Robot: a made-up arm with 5 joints.
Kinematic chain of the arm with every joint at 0, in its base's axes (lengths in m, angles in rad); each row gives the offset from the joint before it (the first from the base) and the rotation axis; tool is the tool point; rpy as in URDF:
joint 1: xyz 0 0 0.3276 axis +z
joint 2: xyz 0 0 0 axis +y
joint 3: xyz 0.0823 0 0.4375 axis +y
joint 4: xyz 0.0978 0 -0.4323 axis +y
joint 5: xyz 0.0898 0 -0.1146 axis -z
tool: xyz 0 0 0 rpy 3.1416 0 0
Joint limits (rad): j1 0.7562..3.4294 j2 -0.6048..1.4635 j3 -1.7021..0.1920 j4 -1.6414..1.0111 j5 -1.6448..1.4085
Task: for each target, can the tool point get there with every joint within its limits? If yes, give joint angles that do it. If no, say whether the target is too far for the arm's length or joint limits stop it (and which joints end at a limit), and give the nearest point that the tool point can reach.
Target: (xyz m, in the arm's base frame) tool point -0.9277 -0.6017 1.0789
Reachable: no: too far | nearest point -0.7186 -0.2127 0.8586 | short by 0.493 m
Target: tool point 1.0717 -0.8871 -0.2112
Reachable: no: too far | nearest point 0.0955 -0.0791 0.1367 | short by 1.314 m
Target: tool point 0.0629 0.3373 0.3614
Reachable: yes | joints 1.3865 -0.3743 -0.2608 0.6226 -0.2061
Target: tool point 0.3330 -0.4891 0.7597
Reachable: no: joint limits stop it (at a limit: joint 2, joint 3, joint 4) | nearest point 0.0401 -0.0589 1.1115 | short by 0.628 m
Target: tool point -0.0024 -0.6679 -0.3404
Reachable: no: joint limits stop it (at a limit: joint 1, joint 2) | nearest point -0.2168 -0.0642 -0.2545 | short by 0.646 m
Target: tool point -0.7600 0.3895 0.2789
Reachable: yes | joints 2.6680 0.7510 -1.4762 0.1970 -0.8392
